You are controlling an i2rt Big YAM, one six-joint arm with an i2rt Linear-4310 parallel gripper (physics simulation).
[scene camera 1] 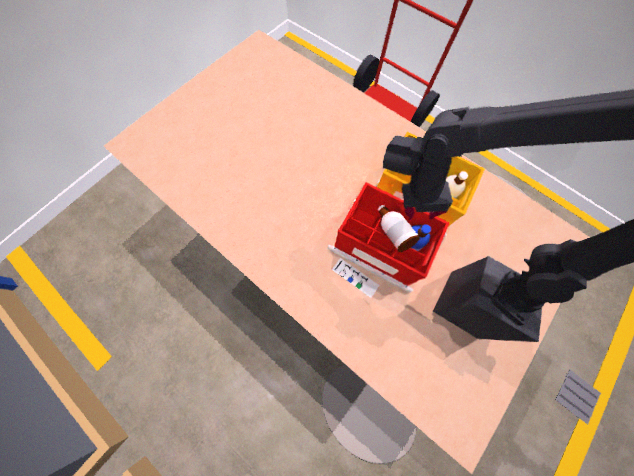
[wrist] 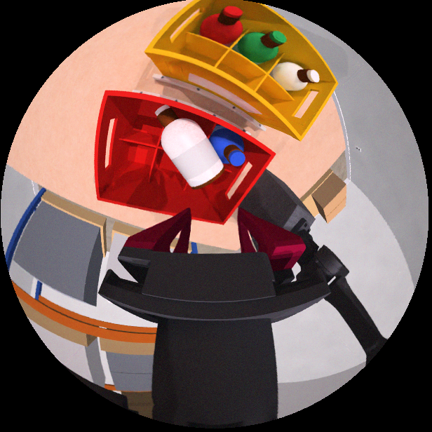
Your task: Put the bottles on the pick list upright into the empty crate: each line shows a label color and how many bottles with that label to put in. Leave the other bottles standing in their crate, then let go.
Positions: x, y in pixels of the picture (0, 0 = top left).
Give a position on a white bottle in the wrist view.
At 183, 140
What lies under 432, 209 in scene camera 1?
My gripper.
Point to a white bottle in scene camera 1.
At 402, 235
